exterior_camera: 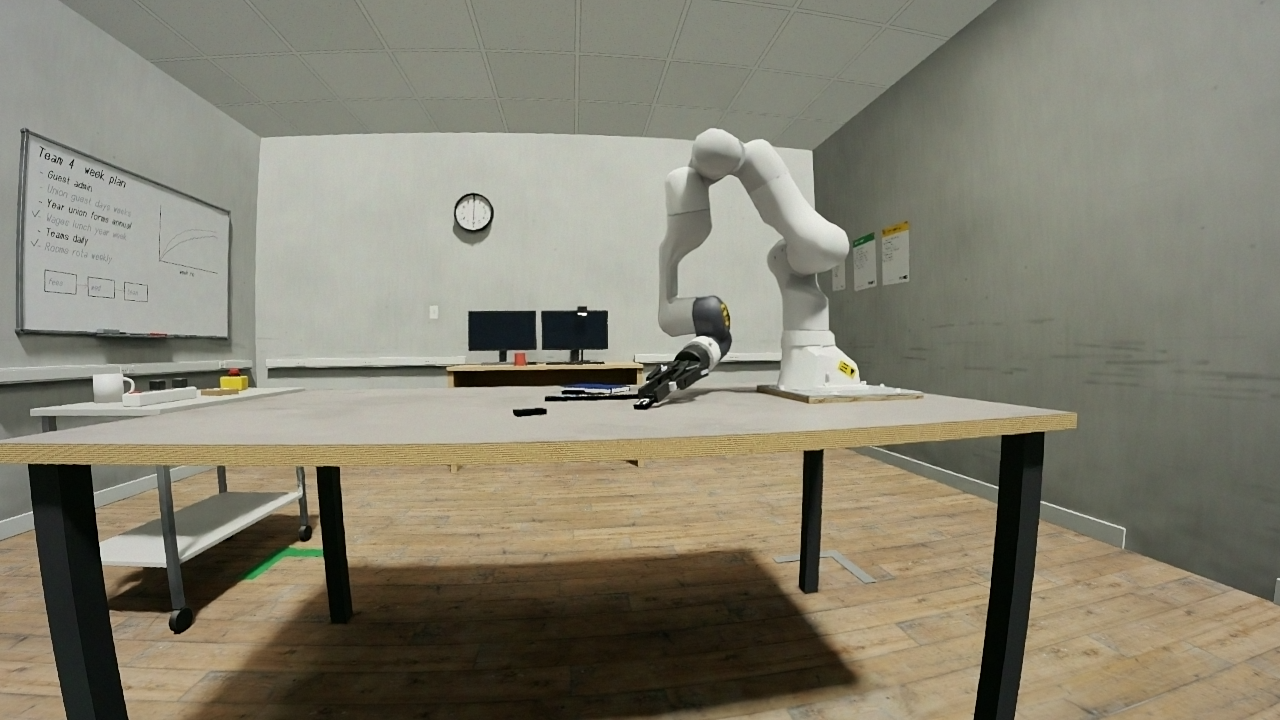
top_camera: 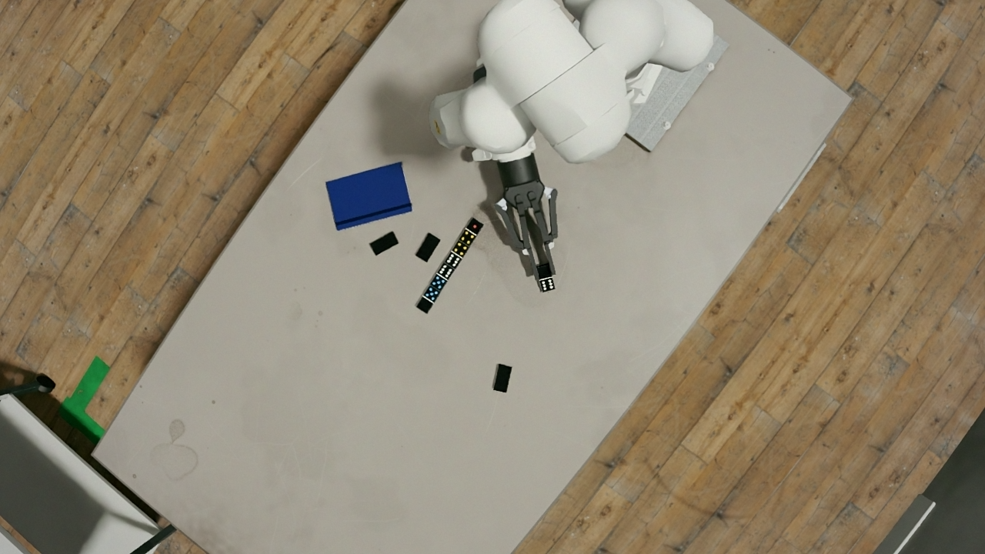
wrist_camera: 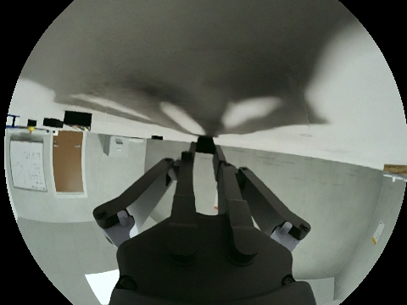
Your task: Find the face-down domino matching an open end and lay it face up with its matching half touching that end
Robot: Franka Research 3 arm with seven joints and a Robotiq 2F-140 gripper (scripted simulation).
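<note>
My gripper is now 30 mm to the right of the domino, 20 mm short of it and 20 mm above it. Round my hand: blue book (370 mm to the right, 110 mm ahead, 20 mm below).
</note>
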